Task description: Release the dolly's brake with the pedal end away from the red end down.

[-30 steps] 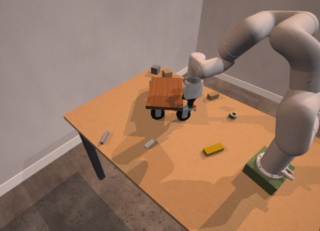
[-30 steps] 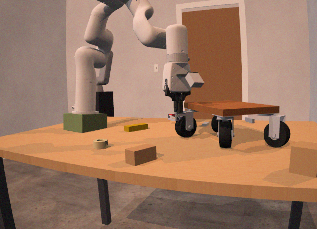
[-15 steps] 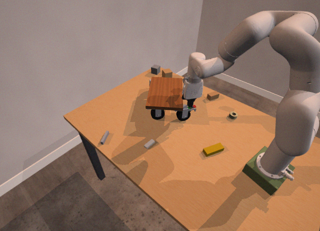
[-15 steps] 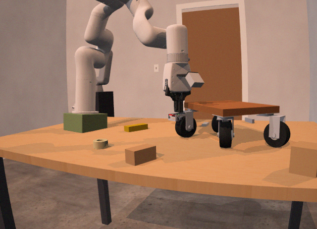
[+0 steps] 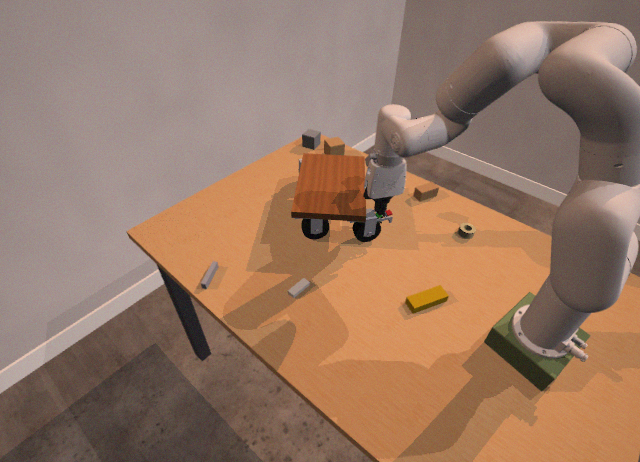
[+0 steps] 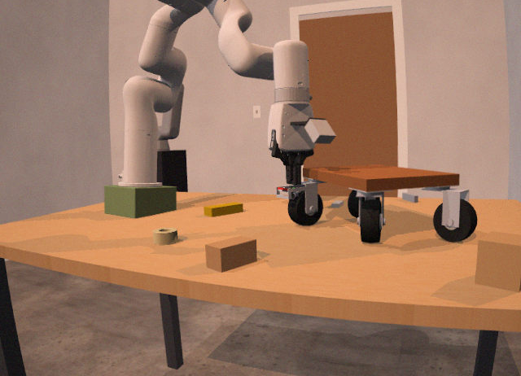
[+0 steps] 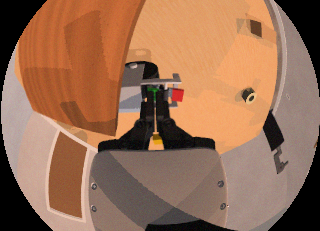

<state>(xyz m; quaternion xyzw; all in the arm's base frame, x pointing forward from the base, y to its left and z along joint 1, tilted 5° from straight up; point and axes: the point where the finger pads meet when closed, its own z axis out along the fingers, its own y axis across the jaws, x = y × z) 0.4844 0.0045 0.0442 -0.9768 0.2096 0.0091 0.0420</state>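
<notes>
The brake pedal lies 30 mm below my hand, 10 mm to the right of it and 10 mm behind it. The rest, counted from my hand: brown block 280 mm to the right, 100 mm below, 30 mm ahead; tape roll 230 mm to the right, 160 mm behind, 100 mm below; yellow block 250 mm behind, 100 mm below, 70 mm to the left.
</notes>
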